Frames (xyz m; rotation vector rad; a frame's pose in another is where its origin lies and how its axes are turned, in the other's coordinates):
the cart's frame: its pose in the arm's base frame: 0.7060 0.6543 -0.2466 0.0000 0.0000 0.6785
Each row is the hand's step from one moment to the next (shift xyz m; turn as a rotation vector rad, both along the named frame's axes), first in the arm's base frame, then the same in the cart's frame.
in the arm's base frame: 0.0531 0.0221 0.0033 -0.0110 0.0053 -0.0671
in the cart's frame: 0.0552 -0.0161 0.0033 -0.0052 0.0110 -0.0671
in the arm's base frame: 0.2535 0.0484 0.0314 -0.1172 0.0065 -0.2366
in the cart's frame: 0.2277 -0.1214 0.0314 -0.0872 0.0786 -0.2366
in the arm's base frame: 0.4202 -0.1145 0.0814 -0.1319 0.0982 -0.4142
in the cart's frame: 0.2553 -0.3529 0.0814 -0.0411 0.1592 -0.4142
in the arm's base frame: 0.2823 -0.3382 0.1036 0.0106 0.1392 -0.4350
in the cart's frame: 0.0075 -0.4405 0.1036 0.0956 0.1017 -0.4350
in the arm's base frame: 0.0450 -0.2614 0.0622 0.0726 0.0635 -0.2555
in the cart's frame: -0.1290 -0.2317 0.0622 0.0964 0.0039 -0.2555
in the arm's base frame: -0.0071 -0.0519 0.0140 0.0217 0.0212 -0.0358
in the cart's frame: -0.0381 -0.0359 0.0140 0.0302 0.0029 -0.0358
